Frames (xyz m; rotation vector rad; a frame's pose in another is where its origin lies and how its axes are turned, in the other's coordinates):
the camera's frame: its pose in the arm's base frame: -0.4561 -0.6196 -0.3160 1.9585 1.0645 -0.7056
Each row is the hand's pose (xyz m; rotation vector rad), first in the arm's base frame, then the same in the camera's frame.
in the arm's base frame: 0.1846 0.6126 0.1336 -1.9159 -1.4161 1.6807
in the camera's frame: 0.5054 0.2969 -1.3369 0.9542 -0.0517 -0.7531
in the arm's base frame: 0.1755 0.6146 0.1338 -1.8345 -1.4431 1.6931
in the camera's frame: 0.5016 0.2884 -1.3378 0.9676 -0.0550 -0.8170
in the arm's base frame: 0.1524 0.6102 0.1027 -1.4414 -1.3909 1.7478
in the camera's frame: 0.5118 0.2585 -1.3150 1.1499 -0.1046 -1.0840
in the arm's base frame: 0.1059 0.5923 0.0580 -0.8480 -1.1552 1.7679
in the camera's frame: 0.5150 0.2079 -1.2712 1.5166 -0.2281 -1.4742
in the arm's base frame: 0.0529 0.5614 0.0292 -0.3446 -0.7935 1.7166
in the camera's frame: 0.4973 0.1621 -1.2245 1.9533 -0.4154 -1.7693
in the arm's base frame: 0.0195 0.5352 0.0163 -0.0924 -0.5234 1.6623
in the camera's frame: 0.4793 0.1375 -1.1923 2.2549 -0.5748 -1.8676
